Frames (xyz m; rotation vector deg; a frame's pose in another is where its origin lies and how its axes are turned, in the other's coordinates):
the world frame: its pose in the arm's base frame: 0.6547 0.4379 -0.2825 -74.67 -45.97 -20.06
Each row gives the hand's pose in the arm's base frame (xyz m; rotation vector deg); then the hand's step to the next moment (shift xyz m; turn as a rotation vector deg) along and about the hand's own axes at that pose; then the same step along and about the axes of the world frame.
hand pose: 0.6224 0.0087 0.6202 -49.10 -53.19 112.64
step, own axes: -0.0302 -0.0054 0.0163 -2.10 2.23 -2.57
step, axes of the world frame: 0.0101 -0.0198 -0.0267 -0.69 2.84 -2.73
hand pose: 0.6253 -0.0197 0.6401 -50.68 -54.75 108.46
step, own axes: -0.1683 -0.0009 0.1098 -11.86 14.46 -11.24
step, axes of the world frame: 0.0108 -0.1241 -0.1577 -6.61 13.49 -15.82
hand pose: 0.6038 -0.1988 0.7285 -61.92 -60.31 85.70
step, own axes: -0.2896 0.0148 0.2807 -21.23 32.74 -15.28
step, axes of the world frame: -0.1663 -0.2978 -0.2157 -20.20 23.71 -28.03
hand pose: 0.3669 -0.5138 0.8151 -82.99 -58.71 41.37
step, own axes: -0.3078 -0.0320 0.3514 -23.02 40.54 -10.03
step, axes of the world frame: -0.3740 -0.2803 0.0282 -28.73 27.64 -26.17
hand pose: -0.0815 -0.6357 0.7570 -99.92 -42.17 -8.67
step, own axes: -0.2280 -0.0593 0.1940 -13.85 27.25 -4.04
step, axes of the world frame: -0.2460 -0.0631 0.1692 -18.38 19.81 -14.85
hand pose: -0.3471 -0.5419 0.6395 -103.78 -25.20 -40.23
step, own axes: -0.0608 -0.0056 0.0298 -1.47 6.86 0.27
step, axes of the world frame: -0.0521 0.0119 0.0420 -2.42 5.75 -3.22
